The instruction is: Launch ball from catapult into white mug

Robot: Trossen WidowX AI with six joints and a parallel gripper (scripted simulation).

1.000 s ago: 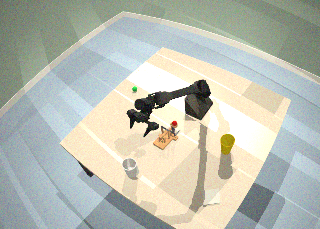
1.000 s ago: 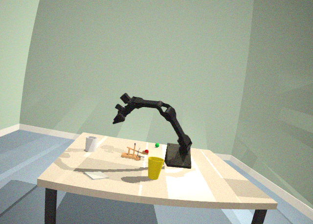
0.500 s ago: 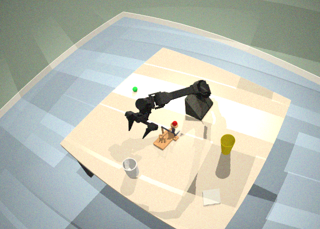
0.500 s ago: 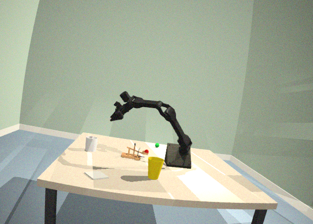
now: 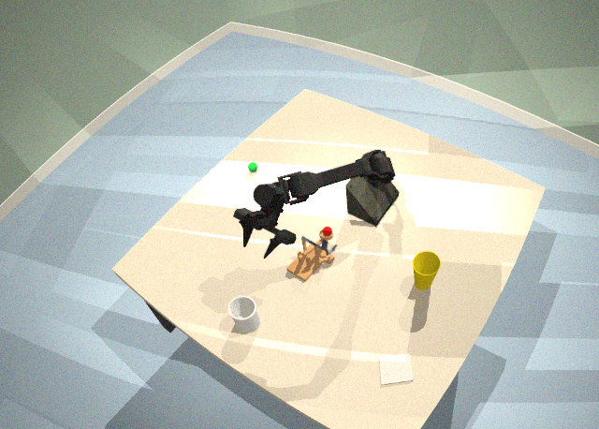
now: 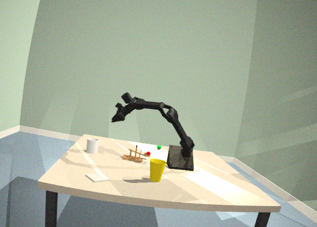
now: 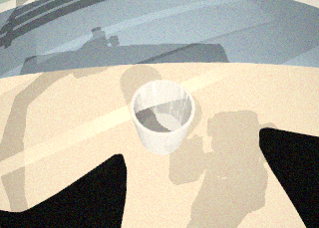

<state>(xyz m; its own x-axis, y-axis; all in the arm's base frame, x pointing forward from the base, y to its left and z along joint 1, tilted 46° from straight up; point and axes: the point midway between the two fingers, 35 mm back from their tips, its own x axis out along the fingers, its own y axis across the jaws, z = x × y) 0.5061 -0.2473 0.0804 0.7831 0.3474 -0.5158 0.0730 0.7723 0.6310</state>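
The red ball is 29 cm behind my gripper tip, 19 cm below it and 7 cm to the left of it. Round my gripper tip: white mug (23 cm below, 12 cm ahead, 1 cm to the right); wooden catapult (22 cm behind, 20 cm below, 8 cm to the left); yellow cup (45 cm to the left, 26 cm behind, 22 cm below).
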